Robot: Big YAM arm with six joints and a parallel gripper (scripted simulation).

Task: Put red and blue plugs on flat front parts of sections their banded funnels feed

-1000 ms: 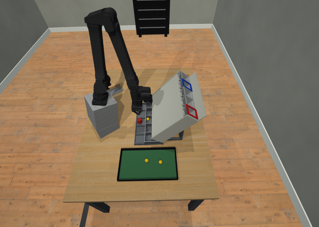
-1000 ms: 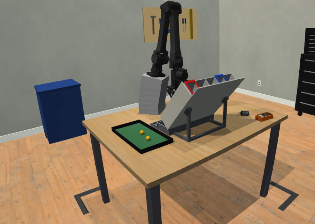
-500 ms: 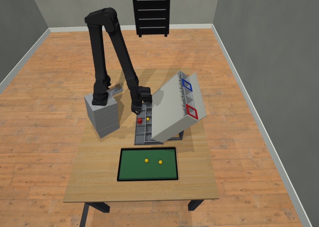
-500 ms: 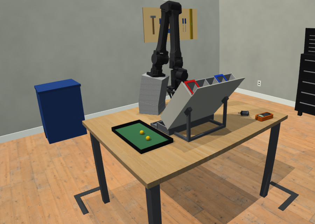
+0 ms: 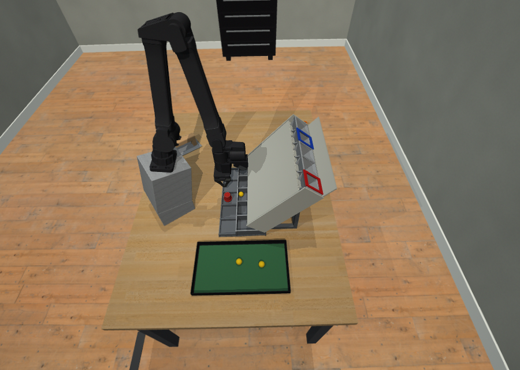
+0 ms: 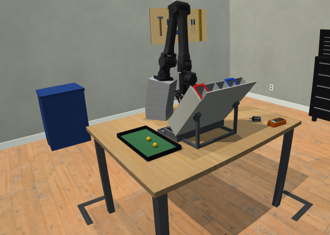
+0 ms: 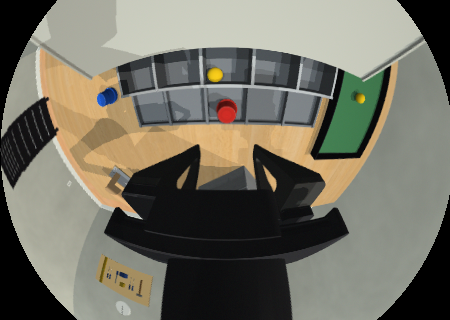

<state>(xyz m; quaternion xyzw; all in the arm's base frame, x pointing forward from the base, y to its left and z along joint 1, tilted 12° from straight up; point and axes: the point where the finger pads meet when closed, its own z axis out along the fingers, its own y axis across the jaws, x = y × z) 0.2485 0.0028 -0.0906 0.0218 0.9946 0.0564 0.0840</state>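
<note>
My hand is 330 mm to the left of the green marble tray, 140 mm above it and 60 mm short of it. Also, from my hand: grey cover: 190 mm ahead, 60 mm above, 10 mm to the right; then small black object: 410 mm to the left, 270 mm ahead, 130 mm below.
</note>
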